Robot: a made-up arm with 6 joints. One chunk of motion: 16 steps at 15 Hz.
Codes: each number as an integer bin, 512 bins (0 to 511) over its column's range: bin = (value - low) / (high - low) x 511, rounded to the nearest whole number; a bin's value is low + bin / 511 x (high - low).
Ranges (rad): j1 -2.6..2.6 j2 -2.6..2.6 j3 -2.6..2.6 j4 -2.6..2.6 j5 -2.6..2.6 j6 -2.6..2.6
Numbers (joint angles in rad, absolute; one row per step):
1: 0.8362 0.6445 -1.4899 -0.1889 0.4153 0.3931
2: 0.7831 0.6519 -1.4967 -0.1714 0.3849 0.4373
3: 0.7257 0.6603 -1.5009 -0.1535 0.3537 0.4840
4: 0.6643 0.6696 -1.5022 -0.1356 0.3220 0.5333
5: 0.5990 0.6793 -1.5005 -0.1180 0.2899 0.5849
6: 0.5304 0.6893 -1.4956 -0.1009 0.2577 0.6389
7: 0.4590 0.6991 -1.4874 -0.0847 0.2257 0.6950
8: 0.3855 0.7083 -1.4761 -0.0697 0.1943 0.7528
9: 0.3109 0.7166 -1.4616 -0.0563 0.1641 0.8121
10: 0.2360 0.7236 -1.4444 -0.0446 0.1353 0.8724
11: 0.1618 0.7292 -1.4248 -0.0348 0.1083 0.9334
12: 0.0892 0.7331 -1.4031 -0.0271 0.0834 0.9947
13: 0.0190 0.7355 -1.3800 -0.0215 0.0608 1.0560
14: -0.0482 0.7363 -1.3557 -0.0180 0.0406 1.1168
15: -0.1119 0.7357 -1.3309 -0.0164 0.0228 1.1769
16: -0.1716 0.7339 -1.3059 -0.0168 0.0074 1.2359
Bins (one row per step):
1: 338 319 109 237 296 294
2: 332 320 108 239 293 298
3: 327 320 108 240 290 303
4: 321 321 108 242 287 308
5: 314 322 108 244 284 313
6: 308 323 109 246 281 318
7: 301 324 109 247 278 324
8: 293 325 110 249 275 329
9: 286 326 112 250 272 335
10: 279 327 114 251 269 341
11: 271 327 115 252 266 347
12: 264 328 118 253 264 353
13: 257 328 120 253 261 359
14: 251 328 122 254 259 365
15: 245 328 125 254 258 371
16: 239 328 127 254 256 377

